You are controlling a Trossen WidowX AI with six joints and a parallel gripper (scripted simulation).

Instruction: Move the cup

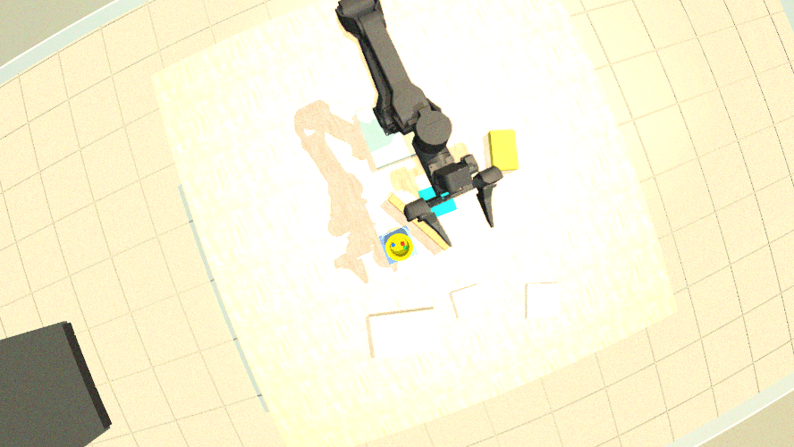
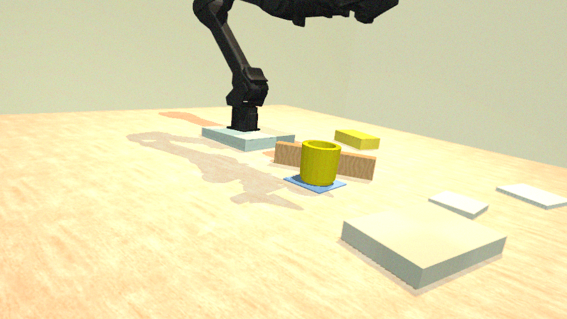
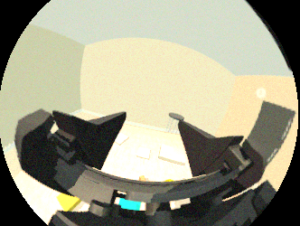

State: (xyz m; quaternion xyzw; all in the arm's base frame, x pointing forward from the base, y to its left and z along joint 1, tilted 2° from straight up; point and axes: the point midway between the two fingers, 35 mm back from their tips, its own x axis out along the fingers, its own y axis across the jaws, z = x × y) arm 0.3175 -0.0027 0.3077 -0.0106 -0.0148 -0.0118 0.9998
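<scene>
The yellow cup lies 3 cm behind my gripper tip, 13 cm to the right of it and 31 cm below it. Round my gripper tip: light blue pad: 3 cm behind, 14 cm to the right, 35 cm below; wooden bar: 6 cm behind, 6 cm to the right, 33 cm below; cyan pad: 9 cm behind, 2 cm to the left, 35 cm below.
</scene>
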